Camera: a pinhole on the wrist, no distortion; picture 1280 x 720 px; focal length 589.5 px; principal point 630.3 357.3 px. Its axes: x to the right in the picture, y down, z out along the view. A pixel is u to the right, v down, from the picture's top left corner.
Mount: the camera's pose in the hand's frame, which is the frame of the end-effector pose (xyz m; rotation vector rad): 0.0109 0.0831 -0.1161 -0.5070 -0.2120 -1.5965
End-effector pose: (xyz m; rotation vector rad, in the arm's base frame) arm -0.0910 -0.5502 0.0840 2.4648 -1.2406 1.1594
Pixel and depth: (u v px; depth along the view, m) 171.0 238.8 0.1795
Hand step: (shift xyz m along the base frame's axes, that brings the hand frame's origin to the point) -0.2165 -0.1890 -0.0391
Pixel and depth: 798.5 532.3 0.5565
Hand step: 0.2183 -0.4628 -0.1275
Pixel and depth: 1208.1 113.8 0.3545
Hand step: 0.2343 -0.0818 -0.2952
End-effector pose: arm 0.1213 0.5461 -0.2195 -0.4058 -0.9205 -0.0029
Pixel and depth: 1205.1 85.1 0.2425
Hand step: -0.2071 0.0537 0.0792
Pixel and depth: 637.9 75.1 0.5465
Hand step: -0.3454 0.4299 -0.0031
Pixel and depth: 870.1 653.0 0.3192
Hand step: 0.0027 0.1871 0.2509
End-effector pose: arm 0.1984 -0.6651 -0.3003 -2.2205 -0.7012 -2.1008
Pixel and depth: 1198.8 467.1 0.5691
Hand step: 0.5232 0.4097 0.0903
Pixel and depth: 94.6 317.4 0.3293
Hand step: 0.2021 -0.4142 0.1964
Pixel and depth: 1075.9 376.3 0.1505
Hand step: 0.0772 -0.0075 0.0473
